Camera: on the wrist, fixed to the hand. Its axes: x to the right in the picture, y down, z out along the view.
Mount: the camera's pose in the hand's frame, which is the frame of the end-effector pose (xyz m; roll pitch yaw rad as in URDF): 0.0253 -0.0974 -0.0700 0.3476 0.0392 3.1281
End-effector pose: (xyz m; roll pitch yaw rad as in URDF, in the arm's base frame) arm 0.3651 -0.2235 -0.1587 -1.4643 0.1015 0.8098
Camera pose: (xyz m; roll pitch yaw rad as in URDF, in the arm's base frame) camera 0.4466 -0.2539 -0.0723 1.8087 -0.0839 -2.2941
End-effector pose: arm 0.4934 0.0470 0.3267 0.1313 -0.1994 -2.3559
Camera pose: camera 0.4025 0.0797 0.2512 0.2124 0.2365 0.7667
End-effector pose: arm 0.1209 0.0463 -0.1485 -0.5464 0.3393 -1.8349
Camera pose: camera 0.0000 0.0574 -0.1656 0.8914 -0.2988 1.3159
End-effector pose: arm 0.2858 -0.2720 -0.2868 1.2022 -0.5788 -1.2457
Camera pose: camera 0.3415 -0.3426 -0.3701 -0.8815 0.5798 1.8464
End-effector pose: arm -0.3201 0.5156 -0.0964 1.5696 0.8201 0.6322
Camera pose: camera -0.4050 0.5401 -0.1814 -1.1789 -0.8327 -2.5677
